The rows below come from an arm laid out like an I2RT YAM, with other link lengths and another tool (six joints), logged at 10 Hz.
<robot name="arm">
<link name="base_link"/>
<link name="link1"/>
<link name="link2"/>
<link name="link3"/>
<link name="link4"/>
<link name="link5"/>
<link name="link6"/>
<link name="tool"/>
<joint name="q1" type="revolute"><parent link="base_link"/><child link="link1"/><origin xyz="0 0 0.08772"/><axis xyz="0 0 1"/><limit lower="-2.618" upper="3.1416"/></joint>
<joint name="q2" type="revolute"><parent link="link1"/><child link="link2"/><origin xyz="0.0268 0.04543 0.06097" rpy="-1.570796 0 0"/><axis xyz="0 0 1"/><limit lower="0" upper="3.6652"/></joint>
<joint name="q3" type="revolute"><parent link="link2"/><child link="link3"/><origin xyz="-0.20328 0 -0.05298" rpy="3.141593 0 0"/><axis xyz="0 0 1"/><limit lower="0" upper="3.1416"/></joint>
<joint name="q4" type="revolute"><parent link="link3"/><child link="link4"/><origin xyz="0.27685 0.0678 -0.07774"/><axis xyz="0 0 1"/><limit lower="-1.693" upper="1.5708"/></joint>
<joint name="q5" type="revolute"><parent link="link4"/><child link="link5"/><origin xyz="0.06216 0.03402 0.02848" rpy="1.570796 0 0"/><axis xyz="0 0 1"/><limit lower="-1.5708" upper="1.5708"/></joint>
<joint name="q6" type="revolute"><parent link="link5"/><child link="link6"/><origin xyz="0.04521 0 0.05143" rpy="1.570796 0 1.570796"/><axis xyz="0 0 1"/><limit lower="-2.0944" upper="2.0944"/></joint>
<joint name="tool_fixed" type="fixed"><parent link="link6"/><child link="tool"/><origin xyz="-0.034 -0.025 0.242" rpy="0 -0.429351 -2.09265"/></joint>
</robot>
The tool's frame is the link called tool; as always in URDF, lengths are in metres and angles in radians.
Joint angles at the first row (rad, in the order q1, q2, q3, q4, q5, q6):
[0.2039, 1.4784, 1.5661, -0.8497, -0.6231, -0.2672]
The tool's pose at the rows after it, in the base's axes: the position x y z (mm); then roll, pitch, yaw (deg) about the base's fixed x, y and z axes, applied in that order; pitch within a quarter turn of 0, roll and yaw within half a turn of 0:
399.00 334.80 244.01 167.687 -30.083 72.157
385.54 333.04 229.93 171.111 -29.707 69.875
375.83 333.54 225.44 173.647 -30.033 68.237
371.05 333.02 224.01 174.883 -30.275 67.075
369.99 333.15 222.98 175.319 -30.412 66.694
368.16 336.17 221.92 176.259 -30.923 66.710
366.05 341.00 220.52 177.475 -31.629 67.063
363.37 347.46 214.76 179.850 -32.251 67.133
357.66 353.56 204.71 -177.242 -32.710 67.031
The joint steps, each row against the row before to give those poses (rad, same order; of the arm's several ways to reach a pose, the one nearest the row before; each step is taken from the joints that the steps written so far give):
[0.0015, -0.0549, -0.0869, 0.0145, -0.0260, 0.0259]
[-0.0008, -0.0489, -0.0790, -0.0016, -0.0084, 0.0267]
[0.0000, -0.0354, -0.0480, 0.0008, -0.0141, 0.0282]
[0.0000, -0.0267, -0.0306, 0.0038, -0.0038, 0.0210]
[0.0000, -0.0073, -0.0118, 0.0053, -0.0023, 0.0077]
[0.0000, 0.0043, -0.0083, 0.0095, -0.0172, 0.0053]
[0.0001, 0.0144, -0.0043, 0.0119, -0.0267, 0.0015]
[0.0000, 0.0301, -0.0049, 0.0141, -0.0370, 0.0027]
[0.0000, 0.0248, -0.0226, 0.0172, -0.0400, 0.0008]

